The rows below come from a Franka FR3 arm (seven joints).
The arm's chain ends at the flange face. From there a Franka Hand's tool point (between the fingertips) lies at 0.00 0.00 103.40 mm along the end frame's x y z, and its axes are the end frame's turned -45 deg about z.
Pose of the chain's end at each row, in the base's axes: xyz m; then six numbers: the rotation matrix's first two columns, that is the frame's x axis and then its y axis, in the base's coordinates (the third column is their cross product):
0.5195, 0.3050, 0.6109, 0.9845, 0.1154, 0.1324, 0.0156, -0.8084, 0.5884
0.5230, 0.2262, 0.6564, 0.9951, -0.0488, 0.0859, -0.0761, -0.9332, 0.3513
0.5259, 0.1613, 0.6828, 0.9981, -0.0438, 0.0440, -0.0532, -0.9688, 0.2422
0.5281, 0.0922, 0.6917, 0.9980, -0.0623, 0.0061, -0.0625, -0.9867, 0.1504
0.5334, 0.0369, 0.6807, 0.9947, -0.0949, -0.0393, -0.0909, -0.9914, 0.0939
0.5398, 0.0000, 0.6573, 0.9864, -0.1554, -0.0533, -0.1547, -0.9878, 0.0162
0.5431, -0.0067, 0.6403, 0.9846, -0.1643, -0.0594, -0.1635, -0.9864, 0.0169
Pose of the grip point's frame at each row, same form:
0.5376, 0.2453, 0.5284, 0.6851, 0.6532, -0.3224, 0.7072, -0.4900, 0.5097
0.5295, 0.1894, 0.5600, 0.7575, 0.6254, -0.1877, 0.6498, -0.6944, 0.3091
0.5292, 0.1361, 0.5826, 0.7434, 0.6541, -0.1401, 0.6681, -0.7160, 0.2024
0.5278, 0.0766, 0.5895, 0.7499, 0.6536, -0.1020, 0.6615, -0.7418, 0.1107
0.5284, 0.0276, 0.5778, 0.7676, 0.6339, -0.0942, 0.6391, -0.7681, 0.0386
0.5341, -0.0008, 0.5541, 0.8069, 0.5886, -0.0491, 0.5881, -0.8084, -0.0262
0.5368, -0.0074, 0.5371, 0.8118, 0.5813, -0.0540, 0.5806, -0.8137, -0.0301

